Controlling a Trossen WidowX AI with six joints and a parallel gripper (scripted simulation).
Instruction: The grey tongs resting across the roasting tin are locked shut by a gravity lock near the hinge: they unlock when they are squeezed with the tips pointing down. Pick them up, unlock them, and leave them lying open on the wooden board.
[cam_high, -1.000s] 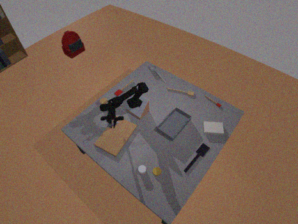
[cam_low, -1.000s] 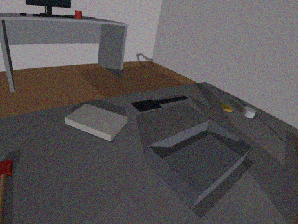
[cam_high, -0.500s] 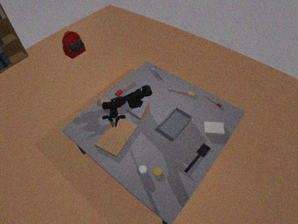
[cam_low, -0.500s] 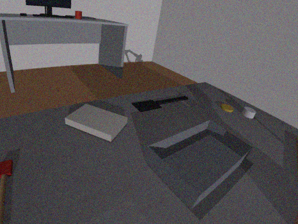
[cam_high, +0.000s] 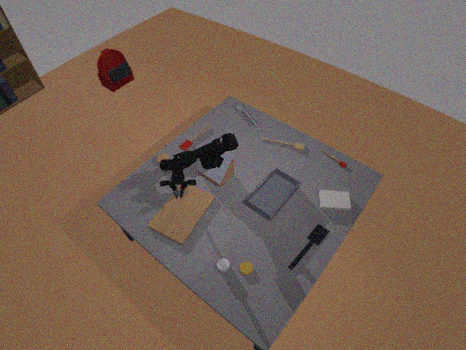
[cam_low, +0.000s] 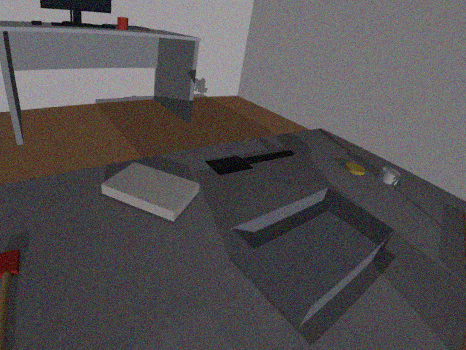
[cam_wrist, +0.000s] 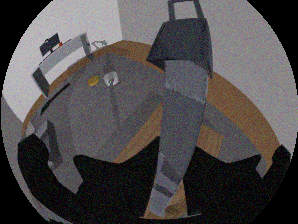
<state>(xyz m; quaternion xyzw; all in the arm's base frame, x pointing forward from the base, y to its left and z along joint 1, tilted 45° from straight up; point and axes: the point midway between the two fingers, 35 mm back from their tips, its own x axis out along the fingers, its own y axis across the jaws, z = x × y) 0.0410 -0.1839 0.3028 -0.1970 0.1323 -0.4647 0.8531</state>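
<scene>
Right now my gripper tip is 17 cm above the wooden board, 3 cm past it and 1 cm to the right of it. Also, from my gripper tip: grey roasting tin: 45 cm to the left, 31 cm ahead, 15 cm below; then yellow puck: 48 cm ahead, 17 cm below, 1 cm to the right; then white puck: 38 cm ahead, 16 cm below, 8 cm to the right.
</scene>
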